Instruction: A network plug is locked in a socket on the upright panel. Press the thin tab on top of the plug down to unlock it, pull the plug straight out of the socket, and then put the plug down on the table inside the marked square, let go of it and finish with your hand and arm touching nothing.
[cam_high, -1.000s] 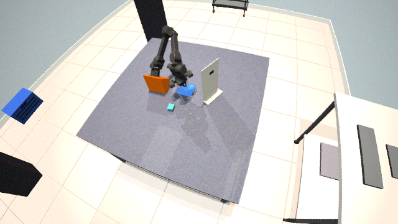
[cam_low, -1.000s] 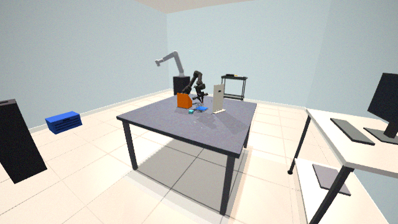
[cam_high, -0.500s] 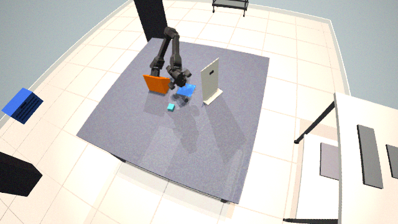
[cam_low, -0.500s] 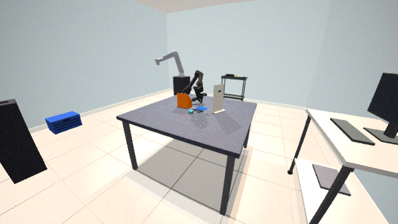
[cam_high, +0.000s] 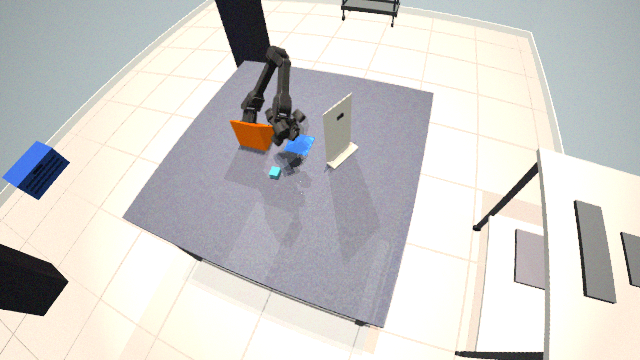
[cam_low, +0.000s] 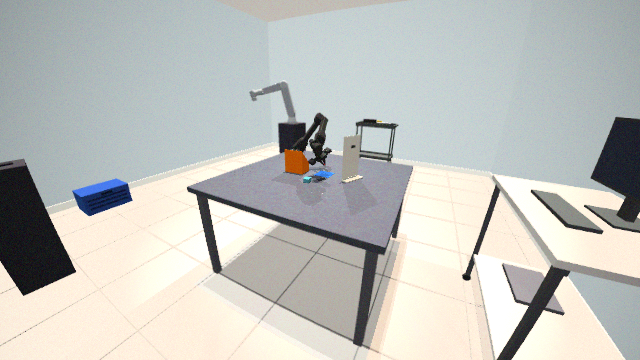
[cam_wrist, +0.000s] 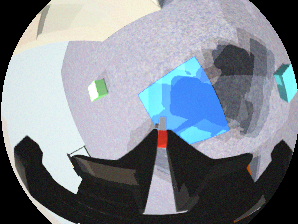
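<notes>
Now: the blue marked square 70 mm below my gripper tip. Round my gripper tip: pale upright panel: 210 mm ahead, 70 mm above, 20 mm to the left.
</notes>
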